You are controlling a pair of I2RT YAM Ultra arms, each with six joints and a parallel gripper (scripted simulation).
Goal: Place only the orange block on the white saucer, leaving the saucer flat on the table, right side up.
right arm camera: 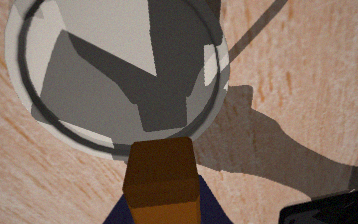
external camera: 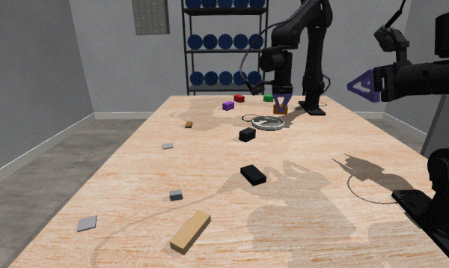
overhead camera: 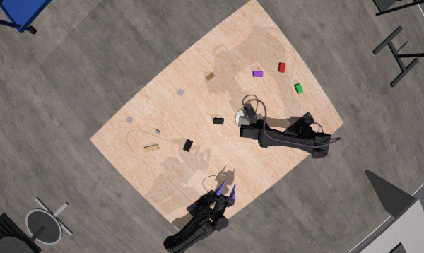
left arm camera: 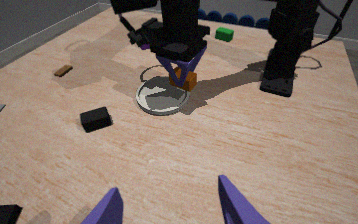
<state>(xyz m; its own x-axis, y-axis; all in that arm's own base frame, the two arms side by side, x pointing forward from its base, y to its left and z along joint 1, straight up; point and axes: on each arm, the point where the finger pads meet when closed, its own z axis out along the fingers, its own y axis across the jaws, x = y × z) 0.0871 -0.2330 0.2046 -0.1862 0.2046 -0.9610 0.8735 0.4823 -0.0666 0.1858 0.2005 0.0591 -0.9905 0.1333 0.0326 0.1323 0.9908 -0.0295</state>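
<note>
Right now my right hand is 5 cm short of the white saucer, 1 cm to the right of it and 5 cm above it. From my right hand the other things lie so: black block: 13 cm ahead, 13 cm to the left, 4 cm below; purple block: 19 cm ahead, 19 cm to the right, 4 cm below; orange block: right at my right hand.
</note>
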